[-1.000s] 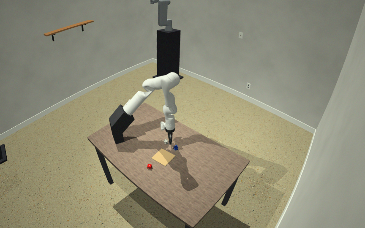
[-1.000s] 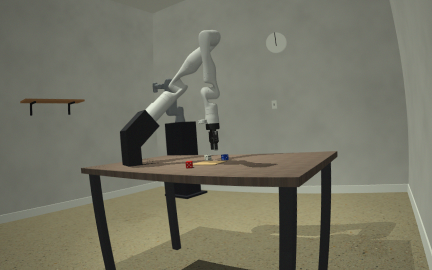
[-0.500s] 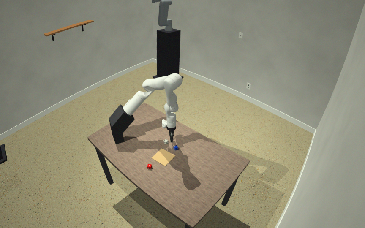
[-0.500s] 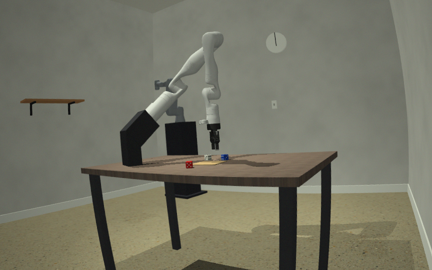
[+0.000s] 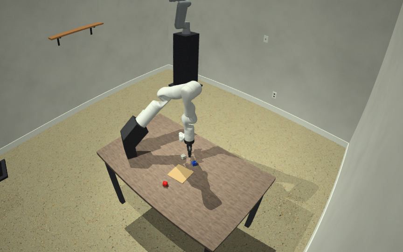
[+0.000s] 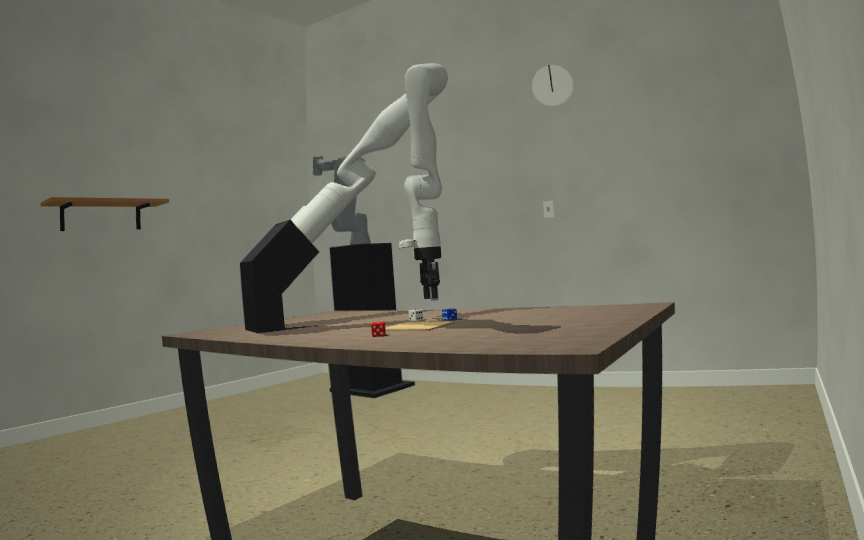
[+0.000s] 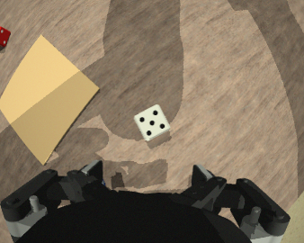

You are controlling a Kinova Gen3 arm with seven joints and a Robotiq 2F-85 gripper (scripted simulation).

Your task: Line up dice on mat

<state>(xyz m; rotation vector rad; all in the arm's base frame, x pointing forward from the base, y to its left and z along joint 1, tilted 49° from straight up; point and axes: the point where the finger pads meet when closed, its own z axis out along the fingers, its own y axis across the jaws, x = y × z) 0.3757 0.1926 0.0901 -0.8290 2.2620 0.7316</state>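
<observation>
The blue die lies 8 cm ahead of my hand, 5 cm below it and 2 cm to the right of it. The rest, counted from my hand: tan mat 16 cm to the right, 7 cm ahead, 6 cm below; red die 32 cm to the right, 9 cm ahead, 5 cm below; white die 5 cm below, 3 cm to the right, 3 cm behind.
</observation>
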